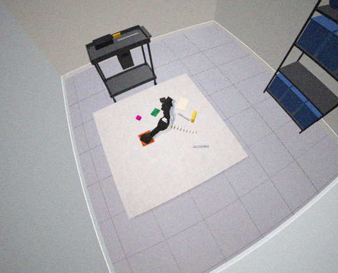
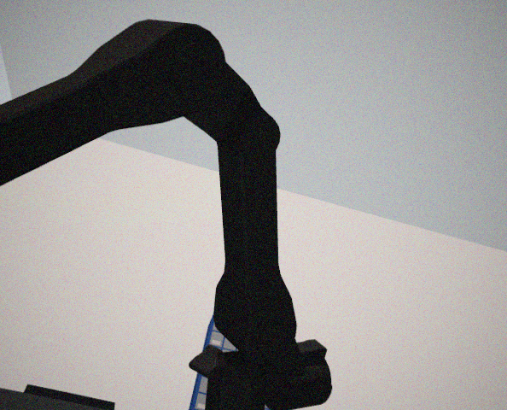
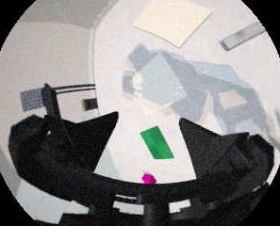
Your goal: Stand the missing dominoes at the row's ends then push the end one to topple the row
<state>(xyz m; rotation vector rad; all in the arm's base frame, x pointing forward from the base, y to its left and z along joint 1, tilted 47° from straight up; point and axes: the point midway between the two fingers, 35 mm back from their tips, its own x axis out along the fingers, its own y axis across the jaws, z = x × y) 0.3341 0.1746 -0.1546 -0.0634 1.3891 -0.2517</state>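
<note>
Now: the green tile 11 cm behind my gripper tip, 2 cm to the left of it and 7 cm below it. Round my gripper tip: yellow block: 24 cm ahead, 24 cm to the right, 3 cm below; then magenta cube: 31 cm behind, 3 cm to the left, 6 cm below; then cream sheet: 22 cm ahead, 2 cm to the right, 7 cm below.
</note>
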